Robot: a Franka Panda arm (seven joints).
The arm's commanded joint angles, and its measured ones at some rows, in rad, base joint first. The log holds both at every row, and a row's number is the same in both.
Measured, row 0:
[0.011, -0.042, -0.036, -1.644, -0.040, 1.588, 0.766]
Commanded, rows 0 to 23:
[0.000, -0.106, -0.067, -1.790, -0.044, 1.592, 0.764]
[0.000, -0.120, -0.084, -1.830, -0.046, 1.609, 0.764]
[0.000, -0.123, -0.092, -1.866, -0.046, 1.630, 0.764]
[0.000, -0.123, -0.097, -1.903, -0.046, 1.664, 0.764]
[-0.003, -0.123, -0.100, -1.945, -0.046, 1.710, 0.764]
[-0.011, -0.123, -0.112, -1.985, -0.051, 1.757, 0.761]
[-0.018, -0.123, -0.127, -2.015, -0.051, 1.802, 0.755]
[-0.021, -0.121, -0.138, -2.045, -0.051, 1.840, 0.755]
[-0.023, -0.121, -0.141, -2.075, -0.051, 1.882, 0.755]
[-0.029, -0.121, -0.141, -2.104, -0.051, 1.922, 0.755]
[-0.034, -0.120, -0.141, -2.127, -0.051, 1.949, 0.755]
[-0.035, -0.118, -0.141, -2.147, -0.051, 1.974, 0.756]
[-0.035, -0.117, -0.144, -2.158, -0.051, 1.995, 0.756]
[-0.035, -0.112, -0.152, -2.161, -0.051, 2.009, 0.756]
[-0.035, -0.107, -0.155, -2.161, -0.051, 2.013, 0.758]
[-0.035, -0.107, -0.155, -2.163, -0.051, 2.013, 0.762]
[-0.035, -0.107, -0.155, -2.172, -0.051, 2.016, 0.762]
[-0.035, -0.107, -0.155, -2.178, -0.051, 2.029, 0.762]
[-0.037, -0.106, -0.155, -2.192, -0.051, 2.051, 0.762]
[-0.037, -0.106, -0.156, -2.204, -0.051, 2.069, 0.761]
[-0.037, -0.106, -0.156, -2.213, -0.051, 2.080, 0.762]
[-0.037, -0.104, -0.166, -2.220, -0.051, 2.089, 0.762]
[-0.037, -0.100, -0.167, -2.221, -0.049, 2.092, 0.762]
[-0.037, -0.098, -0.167, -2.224, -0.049, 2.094, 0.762]
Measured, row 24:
[-0.033, -0.092, -0.161, -2.194, -0.042, 2.059, 0.765]
